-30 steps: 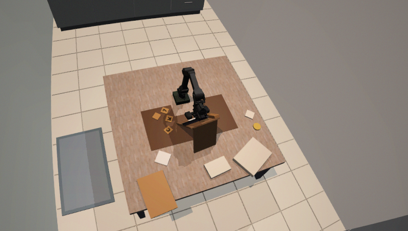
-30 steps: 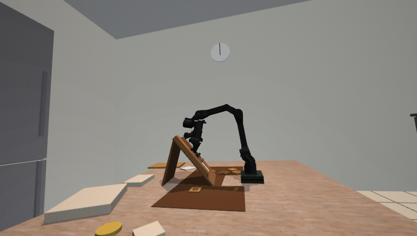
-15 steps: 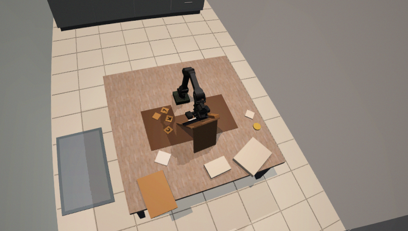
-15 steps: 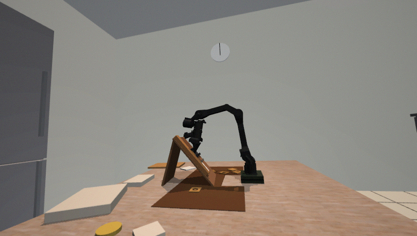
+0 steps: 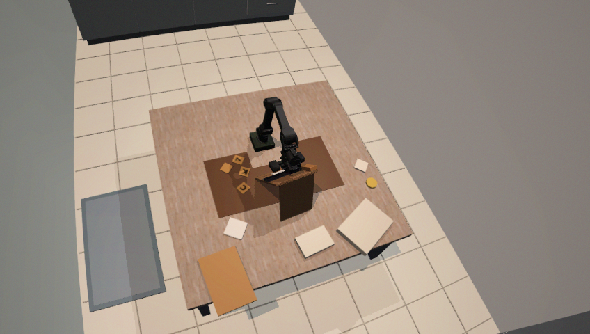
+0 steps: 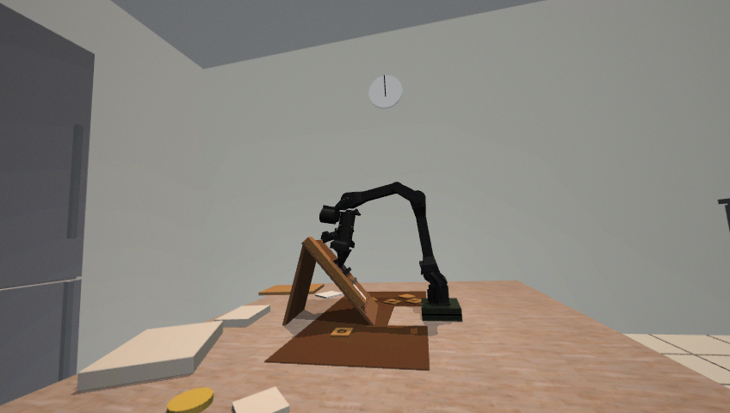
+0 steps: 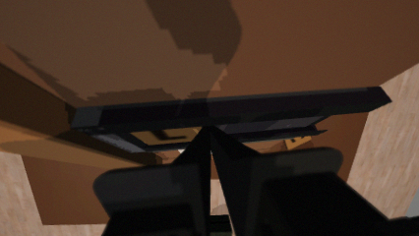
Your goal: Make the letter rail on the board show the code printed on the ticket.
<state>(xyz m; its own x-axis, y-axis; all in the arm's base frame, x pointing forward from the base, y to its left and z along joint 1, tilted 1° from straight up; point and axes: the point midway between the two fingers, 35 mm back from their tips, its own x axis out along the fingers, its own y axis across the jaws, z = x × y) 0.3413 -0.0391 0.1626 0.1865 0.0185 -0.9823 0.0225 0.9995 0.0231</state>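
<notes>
Right now the c tile is 21 cm to the right of my gripper tip, 17 cm below it and 9 cm behind it. The rest, counted from my gripper tip: cream slab: 37 cm ahead, 16 cm below; white ticket: 9 cm below, 6 cm behind; small white card: 53 cm to the left, 17 cm below, 6 cm ahead.
</notes>
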